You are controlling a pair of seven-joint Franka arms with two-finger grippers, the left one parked.
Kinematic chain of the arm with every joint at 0, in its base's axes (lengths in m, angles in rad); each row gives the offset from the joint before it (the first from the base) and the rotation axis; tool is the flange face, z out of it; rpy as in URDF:
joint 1: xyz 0 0 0.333 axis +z
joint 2: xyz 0 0 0 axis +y
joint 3: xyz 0 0 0.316 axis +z
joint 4: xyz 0.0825 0 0 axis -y
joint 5: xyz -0.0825 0 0.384 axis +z
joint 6: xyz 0 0 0 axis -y
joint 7: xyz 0.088 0 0 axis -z
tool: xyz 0 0 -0.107 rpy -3.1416 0 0
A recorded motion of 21 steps. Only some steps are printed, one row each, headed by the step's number.
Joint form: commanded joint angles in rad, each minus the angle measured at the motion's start. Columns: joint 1, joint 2, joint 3, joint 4, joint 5, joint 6, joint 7.
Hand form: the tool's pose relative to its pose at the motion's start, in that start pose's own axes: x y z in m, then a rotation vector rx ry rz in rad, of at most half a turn. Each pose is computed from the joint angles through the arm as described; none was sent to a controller.
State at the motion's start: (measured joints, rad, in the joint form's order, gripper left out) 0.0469 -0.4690 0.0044 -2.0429 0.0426 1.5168 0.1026
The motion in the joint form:
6: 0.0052 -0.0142 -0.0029 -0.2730 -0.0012 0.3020 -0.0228
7: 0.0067 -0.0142 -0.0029 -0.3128 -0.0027 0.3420 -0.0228
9: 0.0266 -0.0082 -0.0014 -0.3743 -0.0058 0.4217 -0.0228
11: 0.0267 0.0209 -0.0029 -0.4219 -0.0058 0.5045 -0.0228
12: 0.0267 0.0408 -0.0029 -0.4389 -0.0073 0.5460 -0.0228
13: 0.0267 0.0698 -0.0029 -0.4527 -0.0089 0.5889 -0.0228
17: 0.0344 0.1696 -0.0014 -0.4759 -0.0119 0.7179 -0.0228
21: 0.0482 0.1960 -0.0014 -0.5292 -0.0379 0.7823 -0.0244
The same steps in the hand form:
6: 0.0143 0.0033 0.0977 0.0029 0.0432 -0.0148
7: 0.0141 0.0037 0.1133 0.0010 0.0436 -0.0151
9: 0.0146 -0.0035 0.1384 -0.0030 0.0555 -0.0347
11: 0.0204 -0.0021 0.1651 -0.0027 0.0616 -0.0310
12: 0.0244 -0.0018 0.1774 -0.0041 0.0664 -0.0304
13: 0.0298 -0.0016 0.1917 -0.0062 0.0668 -0.0299
17: 0.0471 -0.0054 0.2322 -0.0107 0.0730 -0.0373
21: 0.0409 -0.0083 0.2616 -0.0339 0.0594 -0.0675

